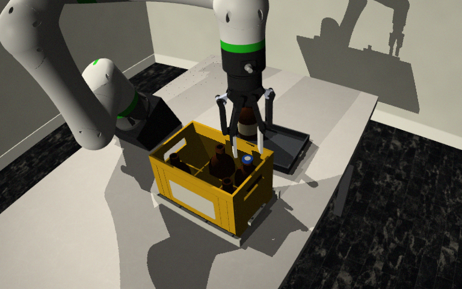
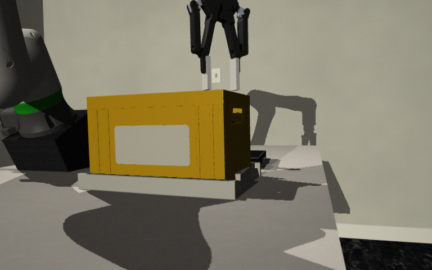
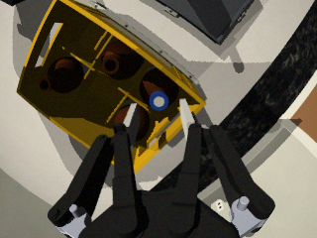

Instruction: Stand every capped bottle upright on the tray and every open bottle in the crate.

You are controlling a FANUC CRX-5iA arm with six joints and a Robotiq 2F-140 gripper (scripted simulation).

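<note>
Right now the yellow crate is 90 mm behind my hand, 30 mm to the right of it and 130 mm below it. Also, from my hand: dark tray 40 mm behind, 250 mm to the left, 200 mm below.
</note>
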